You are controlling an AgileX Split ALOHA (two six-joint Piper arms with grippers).
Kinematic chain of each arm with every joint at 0, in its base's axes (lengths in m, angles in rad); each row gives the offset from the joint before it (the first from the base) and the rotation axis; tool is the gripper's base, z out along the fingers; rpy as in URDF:
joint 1: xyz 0 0 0.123 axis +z
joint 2: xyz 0 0 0 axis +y
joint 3: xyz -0.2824 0 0.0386 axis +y
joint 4: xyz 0.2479 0 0.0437 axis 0.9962 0 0.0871
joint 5: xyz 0 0 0 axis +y
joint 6: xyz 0.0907 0 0.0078 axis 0.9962 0 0.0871
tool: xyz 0 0 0 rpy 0 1.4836 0
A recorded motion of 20 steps. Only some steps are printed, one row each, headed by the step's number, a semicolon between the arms.
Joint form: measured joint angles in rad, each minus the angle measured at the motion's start. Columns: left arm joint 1, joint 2, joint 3, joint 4, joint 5, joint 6; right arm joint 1, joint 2, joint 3, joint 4, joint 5, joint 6.
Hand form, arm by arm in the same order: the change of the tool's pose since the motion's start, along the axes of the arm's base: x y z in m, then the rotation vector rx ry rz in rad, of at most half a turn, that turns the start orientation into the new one. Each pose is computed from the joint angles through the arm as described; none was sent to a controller.
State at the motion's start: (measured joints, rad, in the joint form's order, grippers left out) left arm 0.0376 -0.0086 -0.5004 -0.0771 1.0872 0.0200; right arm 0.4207 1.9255 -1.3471 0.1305 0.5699 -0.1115
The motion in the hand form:
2: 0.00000 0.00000 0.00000 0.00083 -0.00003 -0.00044; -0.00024 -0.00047 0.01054 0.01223 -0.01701 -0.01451
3: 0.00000 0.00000 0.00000 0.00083 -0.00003 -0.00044; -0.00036 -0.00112 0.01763 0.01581 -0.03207 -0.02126
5: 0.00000 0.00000 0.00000 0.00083 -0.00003 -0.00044; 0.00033 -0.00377 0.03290 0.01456 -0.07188 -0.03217
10: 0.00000 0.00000 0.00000 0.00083 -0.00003 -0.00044; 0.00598 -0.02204 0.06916 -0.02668 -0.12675 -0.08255
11: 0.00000 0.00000 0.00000 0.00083 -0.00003 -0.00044; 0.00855 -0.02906 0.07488 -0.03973 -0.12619 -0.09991
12: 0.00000 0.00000 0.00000 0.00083 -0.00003 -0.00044; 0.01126 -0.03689 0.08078 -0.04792 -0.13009 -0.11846
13: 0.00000 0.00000 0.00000 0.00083 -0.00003 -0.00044; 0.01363 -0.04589 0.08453 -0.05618 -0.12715 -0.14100
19: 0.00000 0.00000 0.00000 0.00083 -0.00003 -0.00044; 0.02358 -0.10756 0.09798 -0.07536 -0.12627 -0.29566
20: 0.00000 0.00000 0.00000 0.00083 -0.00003 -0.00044; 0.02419 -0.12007 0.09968 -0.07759 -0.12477 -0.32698
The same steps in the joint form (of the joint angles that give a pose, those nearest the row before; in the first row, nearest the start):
2: 0.0000 0.0000 0.0000 0.0000 0.0000 0.0009; 0.0000 -0.0197 -0.0103 -0.0083 0.0080 0.0222
3: 0.0000 0.0000 0.0000 0.0000 0.0000 0.0009; 0.0000 -0.0330 -0.0170 -0.0200 0.0119 0.0367
5: 0.0000 0.0000 0.0000 0.0000 0.0000 0.0009; -0.0022 -0.0595 -0.0341 -0.0566 0.0184 0.0657
10: 0.0000 0.0000 0.0000 0.0000 0.0000 0.0009; -0.0358 -0.1055 -0.1086 -0.1584 0.1042 0.1315
11: 0.0000 0.0000 0.0000 0.0000 0.0000 0.0009; -0.0519 -0.1085 -0.1284 -0.1729 0.1323 0.1375
12: 0.0000 0.0000 0.0000 0.0000 0.0000 0.0009; -0.0708 -0.1126 -0.1459 -0.1820 0.1529 0.1391
13: 0.0000 0.0000 0.0000 0.0000 0.0000 0.0009; -0.0925 -0.1158 -0.1574 -0.1884 0.1725 0.1413
19: 0.0000 0.0000 0.0000 0.0000 0.0000 0.0009; -0.2446 -0.1397 -0.1774 -0.2000 0.2162 0.1448
20: 0.0000 0.0000 0.0000 0.0000 0.0000 0.0009; -0.2756 -0.1446 -0.1773 -0.2000 0.2216 0.1448

